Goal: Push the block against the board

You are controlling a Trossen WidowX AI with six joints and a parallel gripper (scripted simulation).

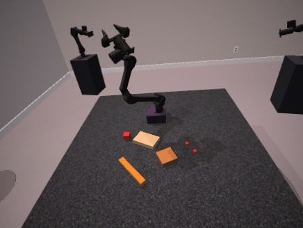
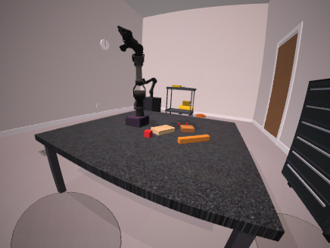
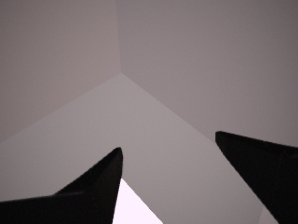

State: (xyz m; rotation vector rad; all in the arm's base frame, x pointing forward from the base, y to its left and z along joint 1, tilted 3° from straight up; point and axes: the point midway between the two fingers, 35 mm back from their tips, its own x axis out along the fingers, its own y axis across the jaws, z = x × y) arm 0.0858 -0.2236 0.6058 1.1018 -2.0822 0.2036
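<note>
The long orange board lies 49 cm ahead of my gripper tip, 22 cm to the left of it and 68 cm below it. Round my gripper tip: red cube: 22 cm ahead, 8 cm to the left, 68 cm below; orange-brown square block: 35 cm ahead, 40 cm to the left, 68 cm below; tan flat block: 23 cm ahead, 23 cm to the left, 68 cm below.
</note>
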